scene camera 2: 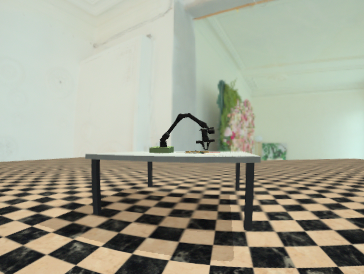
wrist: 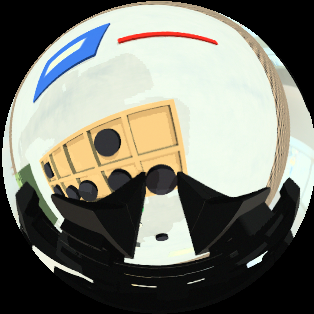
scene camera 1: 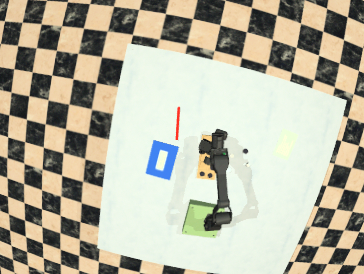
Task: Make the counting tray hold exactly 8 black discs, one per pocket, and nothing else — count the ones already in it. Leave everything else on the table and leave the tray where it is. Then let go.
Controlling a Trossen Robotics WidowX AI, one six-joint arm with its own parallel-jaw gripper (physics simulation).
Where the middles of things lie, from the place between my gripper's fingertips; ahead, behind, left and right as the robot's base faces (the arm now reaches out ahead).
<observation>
I see my gripper 9 cm past the tan counting tray (wrist: pixel 150 134), 2 cm above it and 1 cm to the left of it.
</observation>
